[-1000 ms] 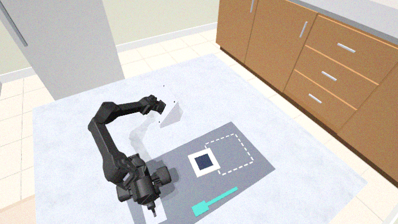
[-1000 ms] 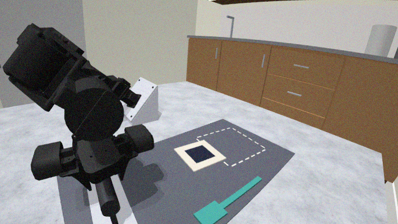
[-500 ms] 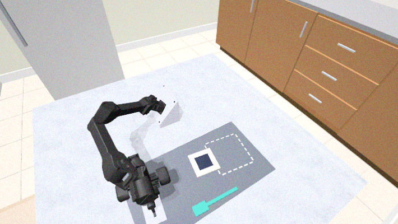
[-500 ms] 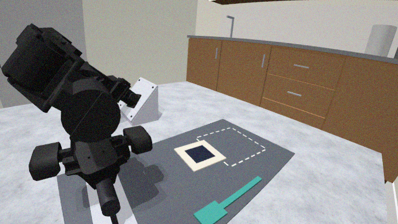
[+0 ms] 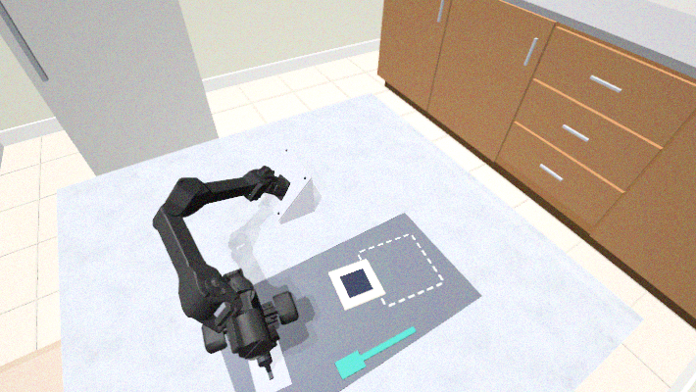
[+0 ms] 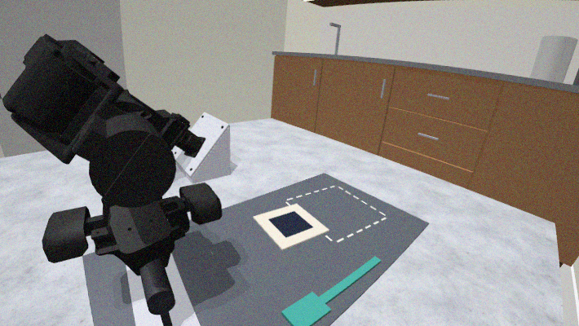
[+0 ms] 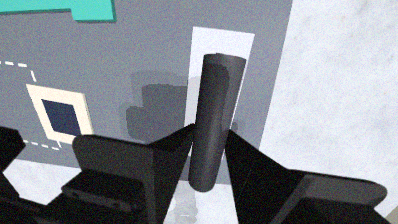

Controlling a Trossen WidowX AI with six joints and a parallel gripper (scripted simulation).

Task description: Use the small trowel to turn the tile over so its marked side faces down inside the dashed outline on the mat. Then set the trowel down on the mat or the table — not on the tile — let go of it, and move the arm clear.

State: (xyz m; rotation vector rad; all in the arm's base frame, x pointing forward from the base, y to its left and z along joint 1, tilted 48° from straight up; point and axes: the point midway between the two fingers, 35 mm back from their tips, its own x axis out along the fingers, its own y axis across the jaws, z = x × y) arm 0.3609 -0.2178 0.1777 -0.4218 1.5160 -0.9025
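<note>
The grey mat is 30 mm ahead of my gripper tip, 230 mm to the left of it and 80 mm below it. The rest, counted from my gripper tip: teal flat tool 170 mm ahead, 190 mm to the left, 60 mm below; tile 10 mm ahead, 280 mm to the left, 60 mm below.
</note>
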